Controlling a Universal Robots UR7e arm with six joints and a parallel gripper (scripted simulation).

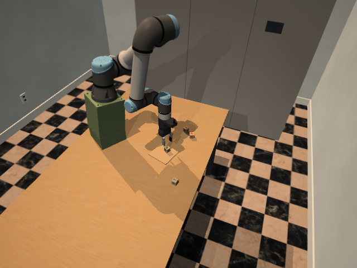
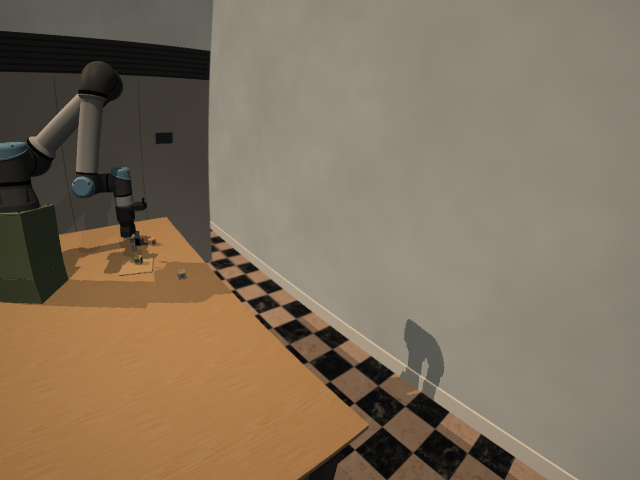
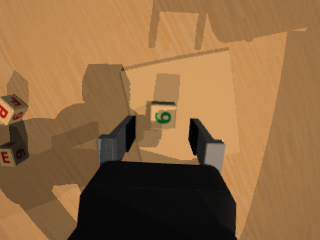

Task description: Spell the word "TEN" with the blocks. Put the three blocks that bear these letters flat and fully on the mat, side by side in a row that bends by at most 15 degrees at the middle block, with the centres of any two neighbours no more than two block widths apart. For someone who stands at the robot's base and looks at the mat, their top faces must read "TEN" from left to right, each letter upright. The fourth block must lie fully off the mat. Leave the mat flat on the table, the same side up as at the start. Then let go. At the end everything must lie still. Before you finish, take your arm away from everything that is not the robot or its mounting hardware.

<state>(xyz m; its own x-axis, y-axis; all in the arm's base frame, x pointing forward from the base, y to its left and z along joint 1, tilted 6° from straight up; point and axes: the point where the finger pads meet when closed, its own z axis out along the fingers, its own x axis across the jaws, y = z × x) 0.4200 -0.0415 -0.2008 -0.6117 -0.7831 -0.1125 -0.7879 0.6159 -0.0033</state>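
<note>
The mat is 9 cm below my hand, 2 cm to the right of it and 2 cm behind it.
</note>
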